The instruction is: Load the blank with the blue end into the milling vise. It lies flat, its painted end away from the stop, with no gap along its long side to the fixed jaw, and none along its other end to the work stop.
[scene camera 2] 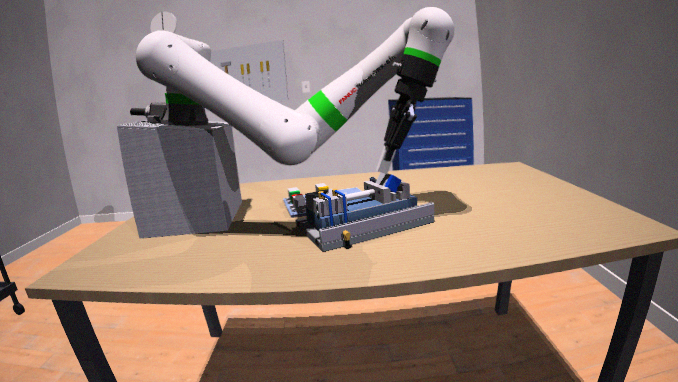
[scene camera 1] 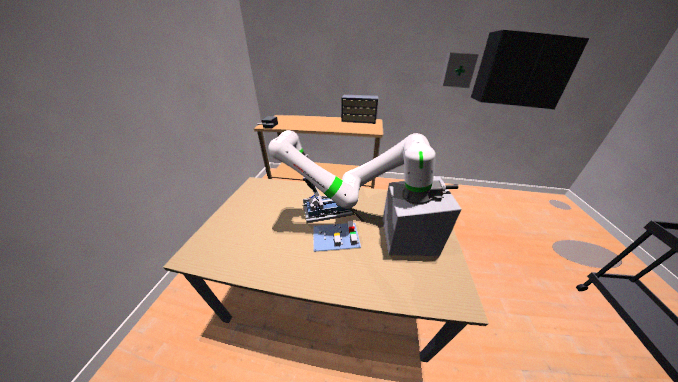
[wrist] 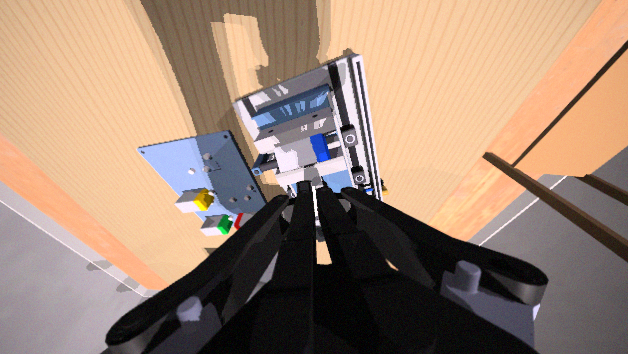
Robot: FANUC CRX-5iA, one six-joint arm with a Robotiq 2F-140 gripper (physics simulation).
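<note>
The blank with the blue end [scene camera 2: 393,183] [wrist: 296,154] sits between the jaws of the milling vise [scene camera 2: 365,205], tilted in scene camera 2. Its blue end points away from the work stop [wrist: 267,163], which is at its other end in the wrist view. The fixed jaw [wrist: 290,128] [scene camera 2: 403,190] is on one long side, and the moving jaw [scene camera 2: 377,192] is on the other. Gaps at the fixed jaw and stop are too small to judge. My gripper [scene camera 2: 382,175] [wrist: 311,179] is shut and empty, its fingertips low beside the blank at the moving jaw; contact is unclear.
A blue plate [scene camera 1: 322,244] [wrist: 167,155] beside the vise carries blanks with yellow [wrist: 202,200], green [wrist: 224,224] and red [wrist: 239,221] ends, plus small pegs. The grey robot pedestal [scene camera 1: 420,230] [scene camera 2: 175,185] stands on the table. A long grey rail [scene camera 2: 380,227] runs along the vise.
</note>
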